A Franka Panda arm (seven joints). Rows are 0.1 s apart.
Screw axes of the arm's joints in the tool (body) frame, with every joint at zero. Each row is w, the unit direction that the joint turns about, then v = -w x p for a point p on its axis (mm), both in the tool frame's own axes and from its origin. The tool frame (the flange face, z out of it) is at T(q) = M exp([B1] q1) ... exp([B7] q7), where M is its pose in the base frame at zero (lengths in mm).
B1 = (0, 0, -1, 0.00, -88.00, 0.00)
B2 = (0, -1, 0, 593.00, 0.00, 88.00)
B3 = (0, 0, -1, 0.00, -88.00, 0.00)
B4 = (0, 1, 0, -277.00, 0.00, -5.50)
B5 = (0, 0, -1, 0.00, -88.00, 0.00)
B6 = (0, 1, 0, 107.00, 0.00, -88.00)
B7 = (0, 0, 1, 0.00, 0.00, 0.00)
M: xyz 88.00 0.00 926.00 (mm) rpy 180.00 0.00 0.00 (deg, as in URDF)
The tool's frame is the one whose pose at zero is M.
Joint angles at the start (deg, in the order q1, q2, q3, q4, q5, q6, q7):
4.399 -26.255 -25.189 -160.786 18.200 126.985 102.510
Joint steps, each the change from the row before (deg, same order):
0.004 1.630 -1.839 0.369 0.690 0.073 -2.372
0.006 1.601 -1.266 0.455 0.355 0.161 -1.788
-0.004 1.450 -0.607 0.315 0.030 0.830 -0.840
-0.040 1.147 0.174 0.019 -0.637 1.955 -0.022
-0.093 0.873 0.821 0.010 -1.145 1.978 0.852
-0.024 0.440 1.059 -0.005 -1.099 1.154 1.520
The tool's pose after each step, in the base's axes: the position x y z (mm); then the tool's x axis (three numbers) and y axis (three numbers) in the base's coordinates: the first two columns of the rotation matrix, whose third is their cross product. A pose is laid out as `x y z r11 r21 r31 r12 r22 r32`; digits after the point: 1 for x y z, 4 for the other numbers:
325.2 -104.7 307.1 -0.6769 -0.6521 -0.3412 -0.7360 0.6002 0.3130
325.0 -112.7 300.3 -0.6781 -0.6501 -0.3428 -0.7350 0.5979 0.3198
325.9 -118.3 294.5 -0.6816 -0.6502 -0.3355 -0.7317 0.6032 0.3174
328.3 -121.3 290.0 -0.6813 -0.6589 -0.3190 -0.7320 0.6134 0.2964
331.9 -121.2 287.6 -0.6792 -0.6720 -0.2952 -0.7340 0.6228 0.2710
335.1 -117.9 287.0 -0.6797 -0.6811 -0.2723 -0.7335 0.6298 0.2556

